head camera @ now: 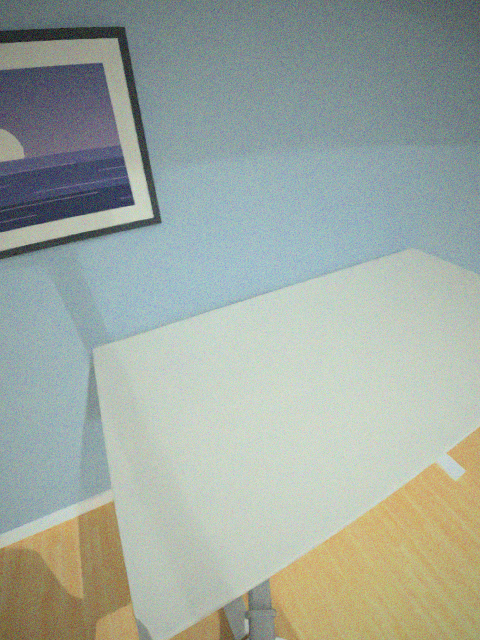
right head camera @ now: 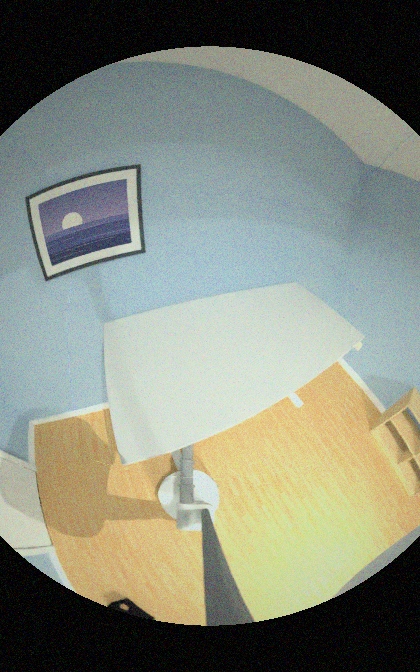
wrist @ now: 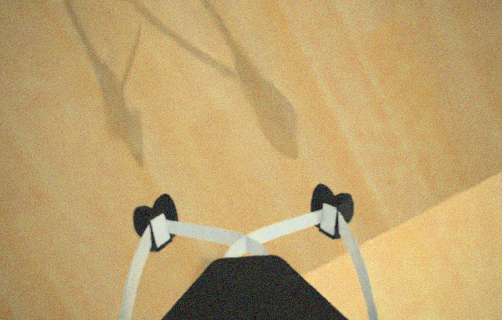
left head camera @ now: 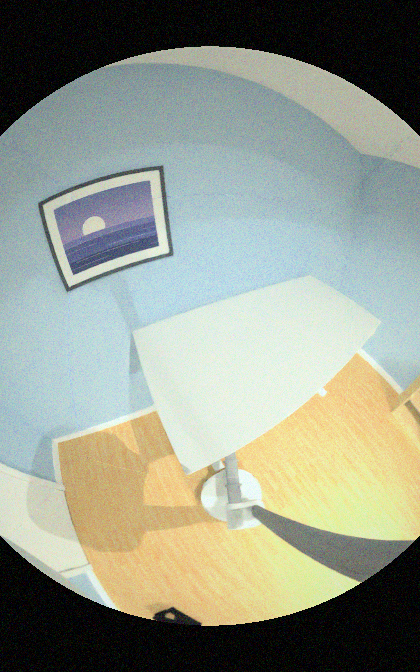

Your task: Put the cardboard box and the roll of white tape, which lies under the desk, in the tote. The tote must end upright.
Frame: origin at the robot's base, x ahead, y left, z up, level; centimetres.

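Seen in the pictures: gripper, fingertip midpoint: (wrist: 244, 206).
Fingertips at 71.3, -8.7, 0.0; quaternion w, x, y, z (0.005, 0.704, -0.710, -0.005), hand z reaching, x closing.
Observation:
A point is followed by its place in that frame, as x, y, z.
My gripper (wrist: 244, 206) @(71.3, -8.7, 0.0) is open in the wrist view, its black fingertips wide apart above wooden floor, with no object between them. Shadows of the fingers fall on the floor ahead. A small pale patch shows behind the crossed finger links; I cannot tell whether it is the white tape. The white desk (head camera: 289, 403) @(56.4, -10.6, 92.1) (left head camera: 250, 360) @(56.6, -10.1, 92.1) (right head camera: 225, 365) stands against the blue wall. My grey arm (head camera: 260, 620) @(21.5, 0.2, 42.1) (left head camera: 231, 472) @(15.6, 0.1, 42.1) (right head camera: 186, 470) reaches under its near left part, and the desk top hides the gripper from the head views. The cardboard box and the tote do not show.
A white desk foot (head camera: 452, 466) (left head camera: 322, 391) (right head camera: 296, 399) juts out on the right. A wooden shelf unit (right head camera: 377, 427) stands at the far right. A black object (left head camera: 187, 619) (right head camera: 137, 610) lies at the bottom left. A framed picture (head camera: 138, 124) @(95.5, 22.1, 152.1) (left head camera: 169, 215) @(98.5, 20.9, 146.4) (right head camera: 142, 215) hangs on the wall.

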